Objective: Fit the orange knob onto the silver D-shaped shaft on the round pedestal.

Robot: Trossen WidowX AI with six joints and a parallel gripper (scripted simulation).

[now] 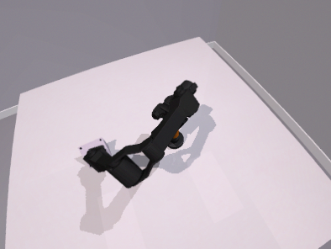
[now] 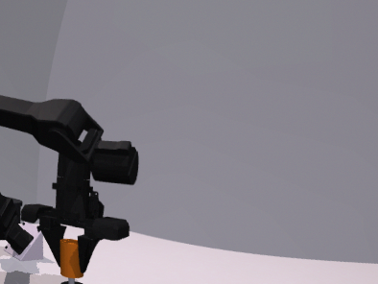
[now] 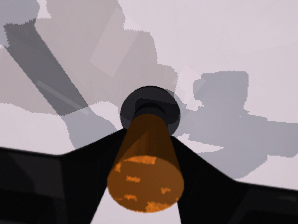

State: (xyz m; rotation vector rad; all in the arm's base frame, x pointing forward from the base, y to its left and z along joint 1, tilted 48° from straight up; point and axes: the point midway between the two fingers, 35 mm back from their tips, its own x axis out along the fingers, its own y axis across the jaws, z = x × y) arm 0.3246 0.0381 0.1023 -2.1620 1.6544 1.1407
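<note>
My gripper tip is 30 mm below the orange knob. From my gripper tip the other things lie so: round pedestal: 40 mm below.
</note>
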